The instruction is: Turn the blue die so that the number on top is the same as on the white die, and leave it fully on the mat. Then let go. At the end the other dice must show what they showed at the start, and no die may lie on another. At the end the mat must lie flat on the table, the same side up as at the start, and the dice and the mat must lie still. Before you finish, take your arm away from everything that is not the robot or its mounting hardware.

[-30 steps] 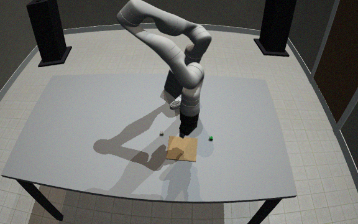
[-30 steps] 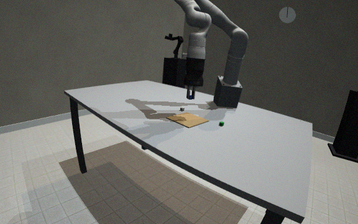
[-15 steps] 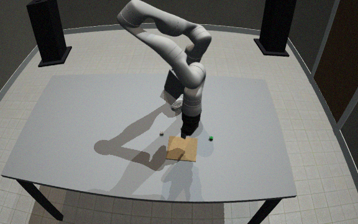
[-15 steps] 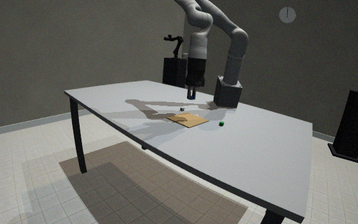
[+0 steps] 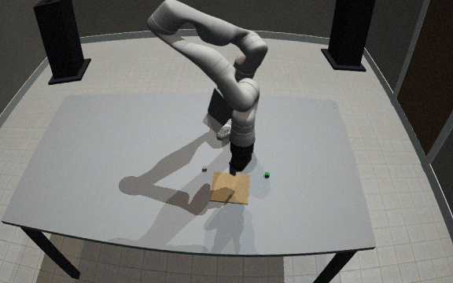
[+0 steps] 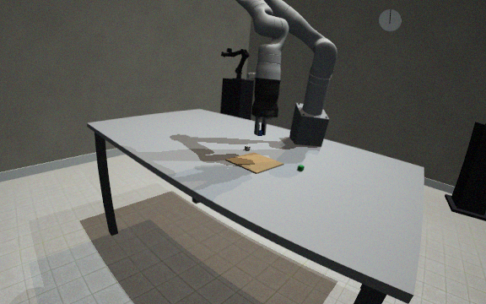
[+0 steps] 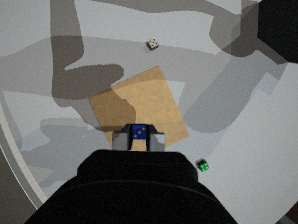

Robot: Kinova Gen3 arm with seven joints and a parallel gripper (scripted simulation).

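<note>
The blue die lies 1 cm below my hand. The rest, counted from my hand: white die 11 cm below, 10 cm to the right, 10 cm behind; then green die 14 cm to the left, 11 cm below, 5 cm behind; then tan mat 11 cm below, 1 cm to the right.
</note>
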